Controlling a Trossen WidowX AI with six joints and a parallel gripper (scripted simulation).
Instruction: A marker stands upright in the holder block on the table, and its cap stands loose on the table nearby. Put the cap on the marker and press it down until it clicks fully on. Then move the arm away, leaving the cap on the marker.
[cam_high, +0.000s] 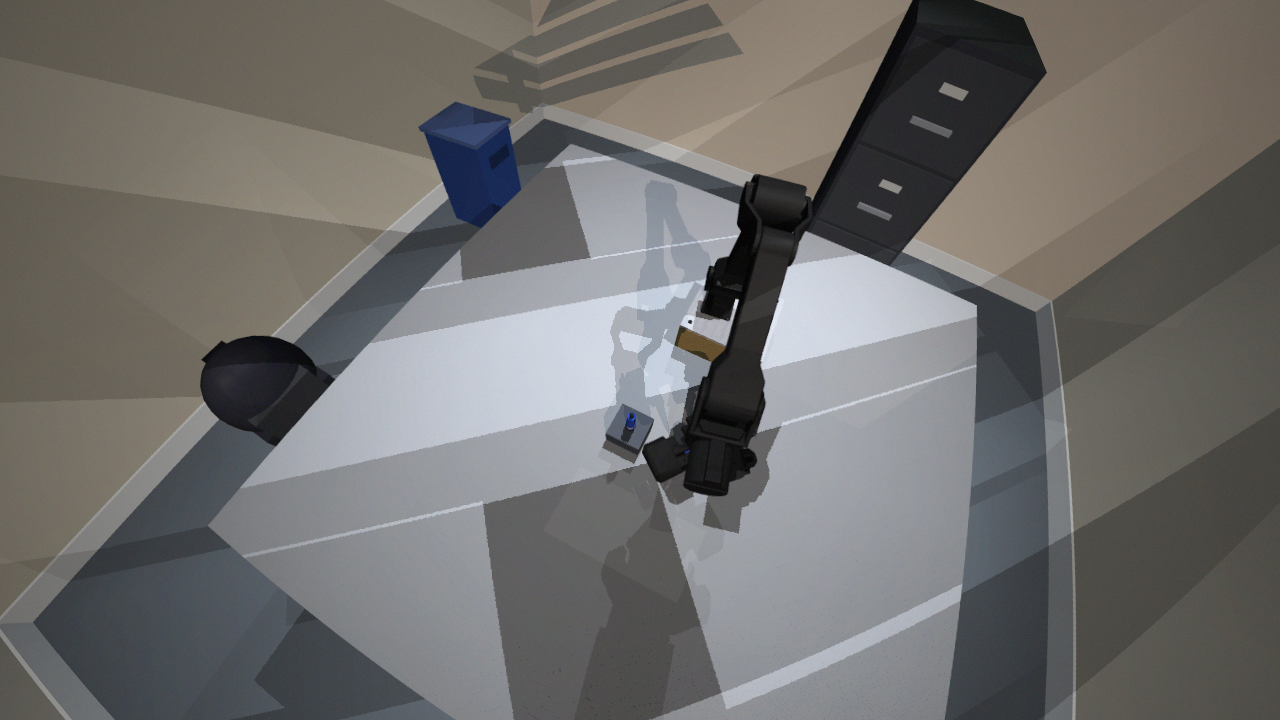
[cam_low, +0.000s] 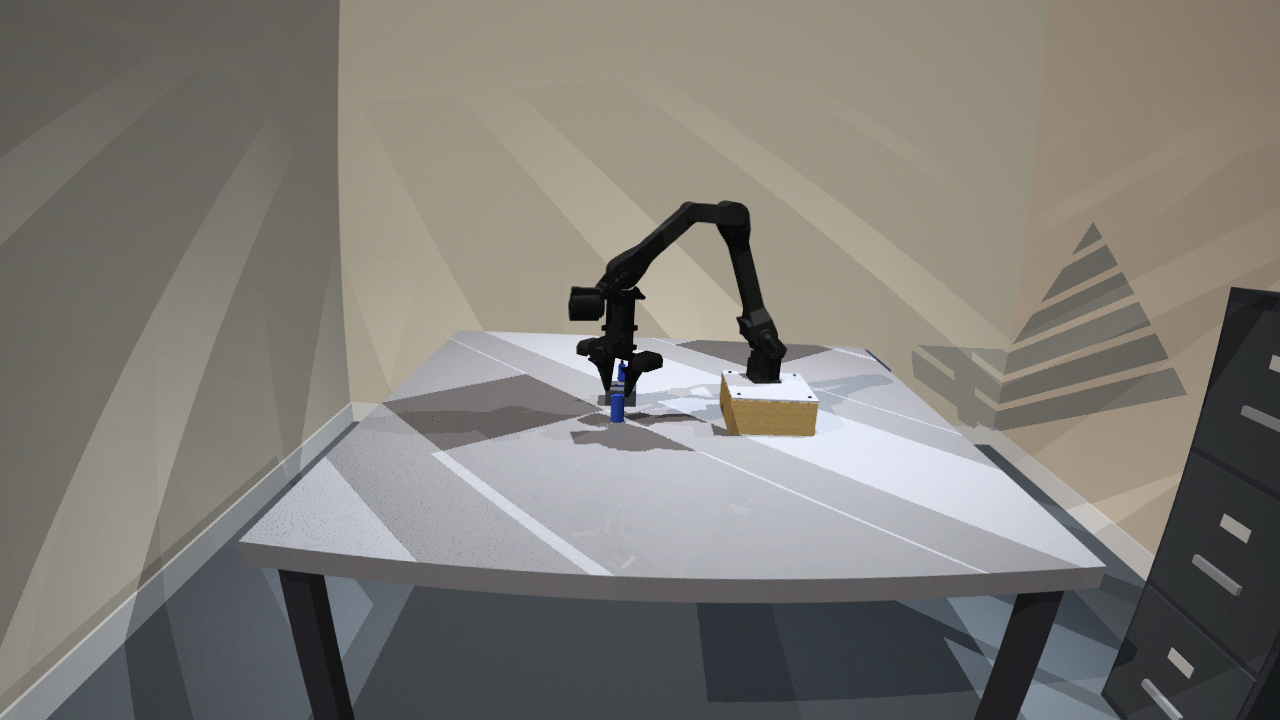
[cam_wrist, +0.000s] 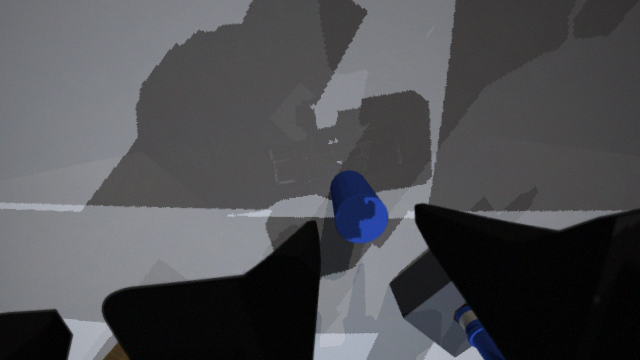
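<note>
Now: gripper tip 30 mm above the blue cap.
</note>
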